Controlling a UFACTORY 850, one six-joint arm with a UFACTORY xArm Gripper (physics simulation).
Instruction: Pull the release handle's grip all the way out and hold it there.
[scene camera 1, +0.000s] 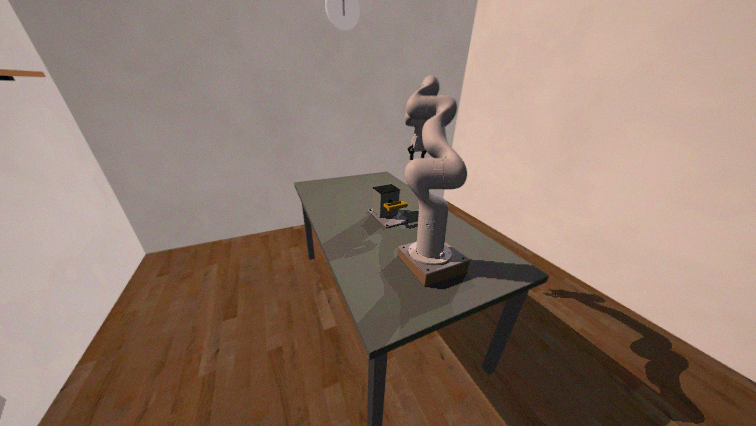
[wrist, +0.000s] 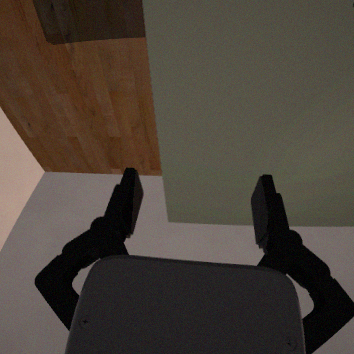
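Observation:
The release handle's yellow grip (scene camera 1: 395, 205) sticks out from the front of a dark upright box (scene camera 1: 386, 196) with a black top, on a light base plate on the table. The grip does not show in the wrist view. My gripper (scene camera 1: 416, 158) (wrist: 196, 182) is open, with nothing between its fingers. In the scene view it hangs well above the table, higher than the grip and apart from it. How far the grip stands out from the box is too small to tell.
The grey-green table (scene camera 1: 343, 264) (wrist: 225, 100) carries the box and the arm's wooden base block (scene camera 1: 447, 276). A far corner of the table shows beyond the fingers in the wrist view, with wooden floor (wrist: 110, 90) at the left. Walls stand behind and to the right.

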